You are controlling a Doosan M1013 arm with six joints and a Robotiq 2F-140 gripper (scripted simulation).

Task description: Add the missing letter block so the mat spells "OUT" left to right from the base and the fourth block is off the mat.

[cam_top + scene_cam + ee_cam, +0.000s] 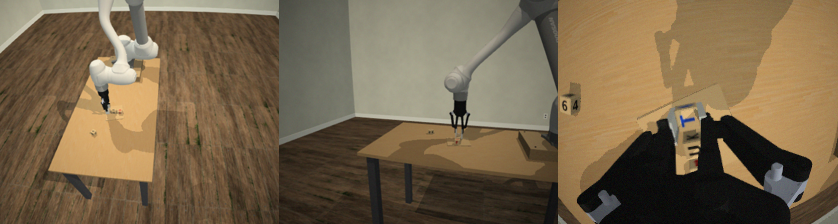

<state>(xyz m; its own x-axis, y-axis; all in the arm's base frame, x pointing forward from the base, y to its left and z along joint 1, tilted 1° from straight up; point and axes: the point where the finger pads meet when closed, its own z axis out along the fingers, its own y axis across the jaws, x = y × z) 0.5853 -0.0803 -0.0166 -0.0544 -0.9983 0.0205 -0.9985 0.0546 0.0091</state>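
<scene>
My hand is 5 cm to the right of the tan mat and 4 cm above it.
</scene>
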